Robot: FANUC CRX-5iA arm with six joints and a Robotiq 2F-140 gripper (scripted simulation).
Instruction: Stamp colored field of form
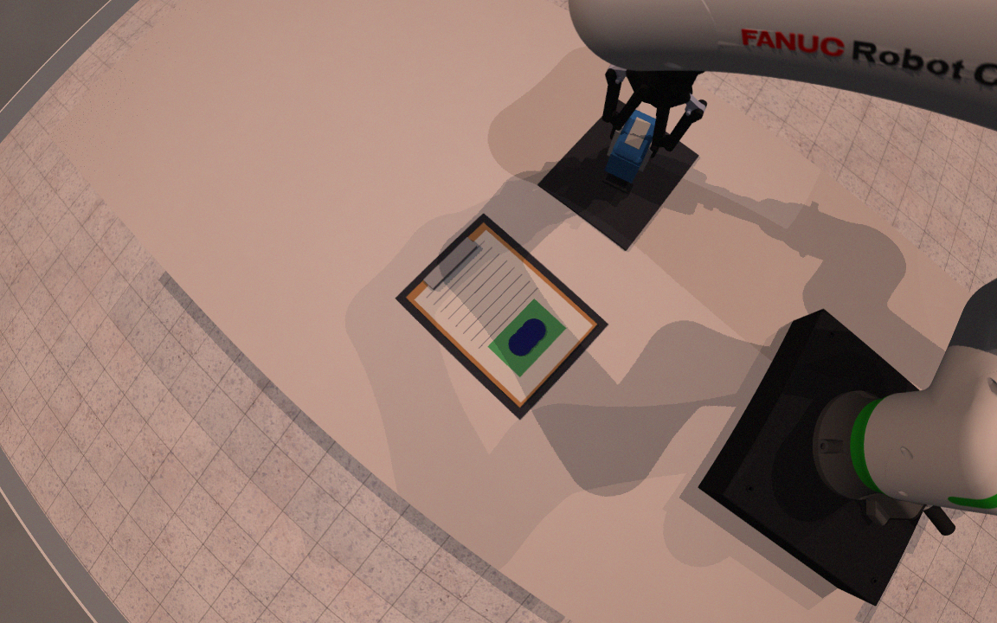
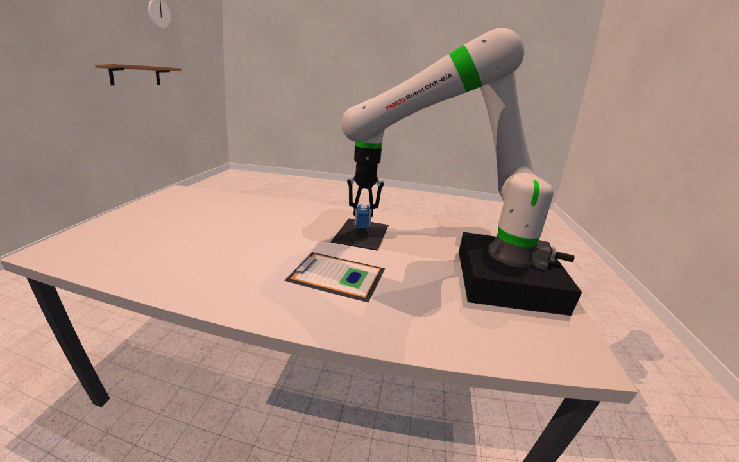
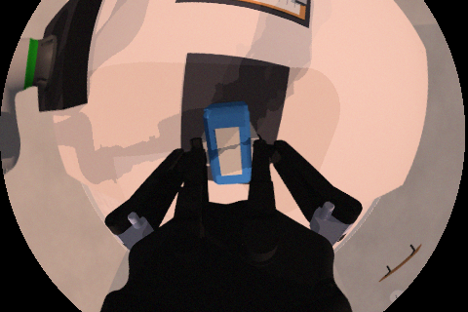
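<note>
The stamp is 20 mm below my hand. From my hand the other things lie so: form (20 mm behind, 310 mm to the left, 70 mm below); then mat (70 mm below).
</note>
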